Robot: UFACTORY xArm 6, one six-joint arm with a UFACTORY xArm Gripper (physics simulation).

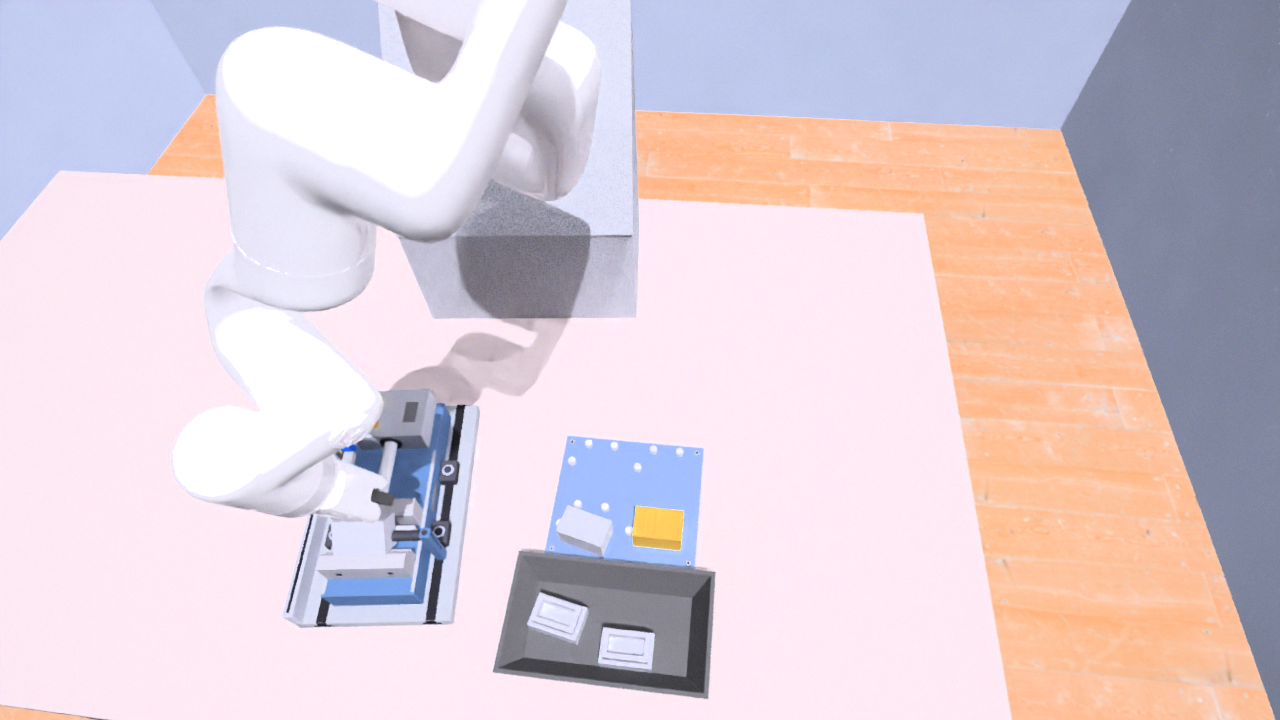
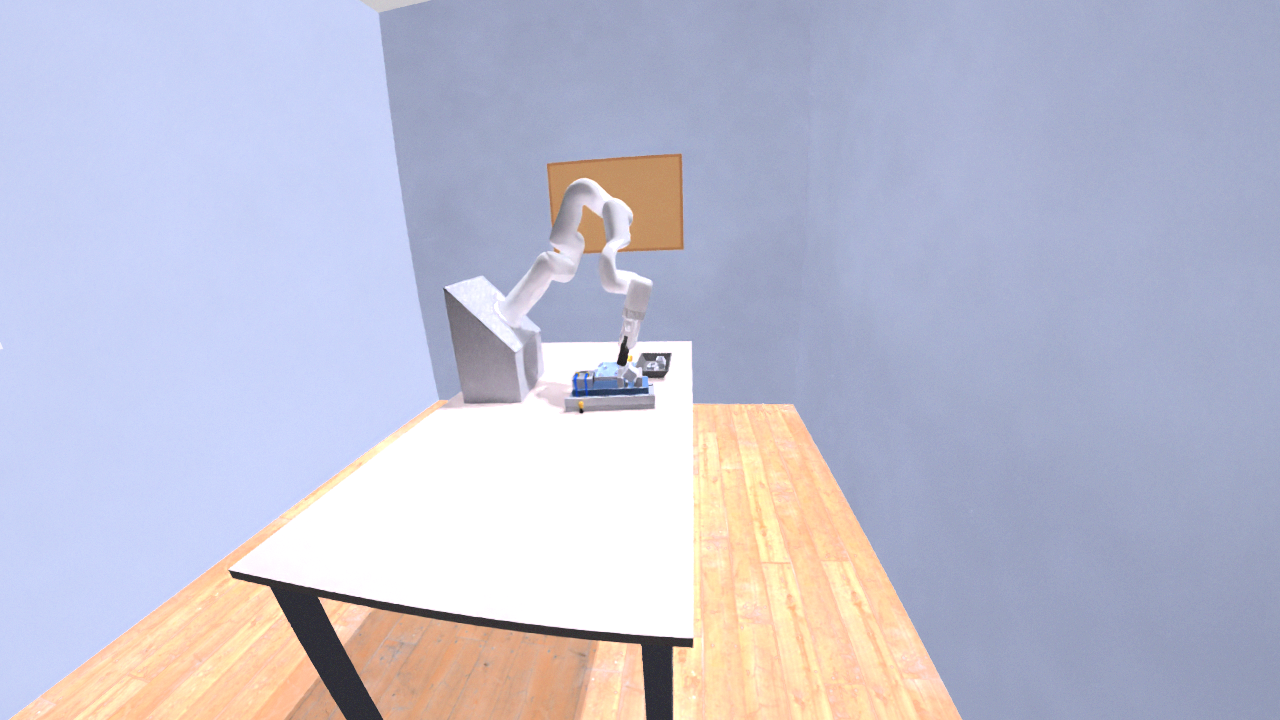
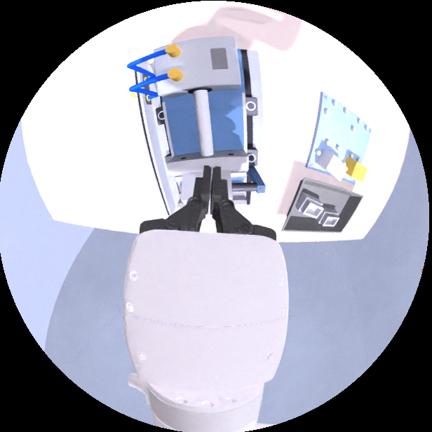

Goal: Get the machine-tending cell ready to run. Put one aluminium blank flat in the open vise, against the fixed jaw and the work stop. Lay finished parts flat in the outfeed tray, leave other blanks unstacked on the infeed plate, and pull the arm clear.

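Places are measured from the arm's base along level axes (x left, y back, z up), in millimetres.
Where they show: gripper, between the fingertips: point(image 2: 621, 364); arm's base, origin of its link: point(image 2: 506, 316).
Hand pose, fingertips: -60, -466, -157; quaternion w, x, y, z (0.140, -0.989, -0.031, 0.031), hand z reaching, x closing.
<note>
Things, the pixels of their top centre, and the offset from my fingertips, as dx, dy, dz. "*": a spot on its surface instead.
- vise, centre of its top: point(image 1: 372, 478) point(image 2: 610, 373) -21, +34, -24
- light grey block, centre of its top: point(image 1: 356, 525) point(image 2: 629, 365) -1, -32, +0
- work stop, a spot on its surface: point(image 1: 434, 542) * +75, -17, -49
- outfeed tray, a spot on its surface: point(image 1: 604, 686) * +309, -120, -81
- grey blank, centre of its top: point(image 1: 583, 525) +237, +52, -76
- infeed plate, centre of its top: point(image 1: 627, 499) point(image 2: 615, 368) +276, +114, -115
- yellow block, centre of its top: point(image 1: 658, 523) +326, +76, -79
- vise's actuator, a spot on its surface: point(image 1: 407, 419) * -14, +122, -27
My gripper point(image 1: 382, 497) point(image 2: 622, 362) point(image 3: 210, 176) is shut and empty, its fingertips together low over the vise point(image 1: 371, 591) point(image 3: 230, 115), beside the moving jaw point(image 3: 205, 162). A light grey block point(image 1: 358, 537) point(image 3: 190, 186), apparently a blank, is at the fixed jaw point(image 1: 366, 564), near the work stop point(image 1: 434, 542) point(image 3: 257, 181). The fingers partly hide it; whether it lies flat and touches both is unclear. Two finished parts point(image 1: 557, 617) point(image 1: 626, 647) point(image 3: 311, 207) point(image 3: 330, 219) lie apart in the outfeed tray point(image 1: 604, 687). A grey blank point(image 1: 583, 530) point(image 3: 331, 163) is at the front of the infeed plate point(image 1: 599, 483) point(image 3: 322, 130).
A yellow block point(image 1: 657, 528) point(image 3: 355, 170) is beside the grey blank on the plate, among small white pegs. The tray adjoins the plate's front edge. Blue hoses point(image 3: 145, 61) loop from the vise's actuator point(image 1: 407, 419) point(image 3: 200, 65). The arm's grey pedestal point(image 1: 537, 277) point(image 2: 492, 358) stands behind.
</note>
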